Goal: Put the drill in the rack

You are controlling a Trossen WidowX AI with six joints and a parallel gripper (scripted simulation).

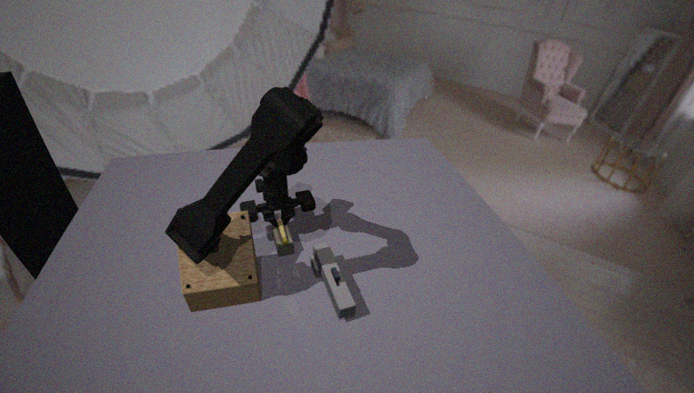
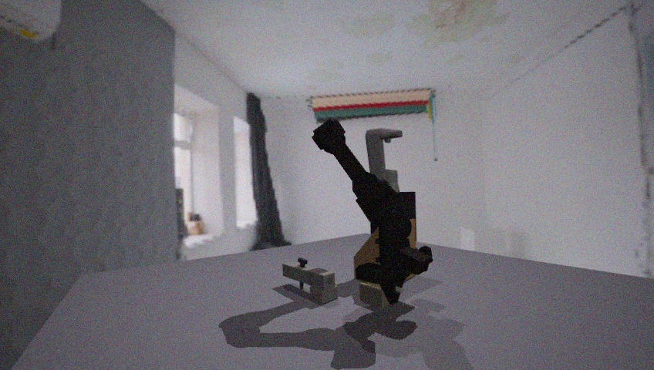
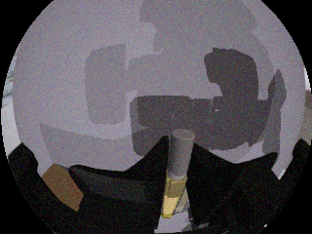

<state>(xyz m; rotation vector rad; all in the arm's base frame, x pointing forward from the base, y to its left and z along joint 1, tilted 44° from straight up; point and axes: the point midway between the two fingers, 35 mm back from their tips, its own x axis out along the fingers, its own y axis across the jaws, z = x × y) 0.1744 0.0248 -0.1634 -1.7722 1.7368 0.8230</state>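
My gripper tip is 4 cm to the left of the drill and 3 cm below it. Round my gripper tip: rack (5 cm to the right, 1 cm above); then key (24 cm to the right, 9 cm ahead, 4 cm above).
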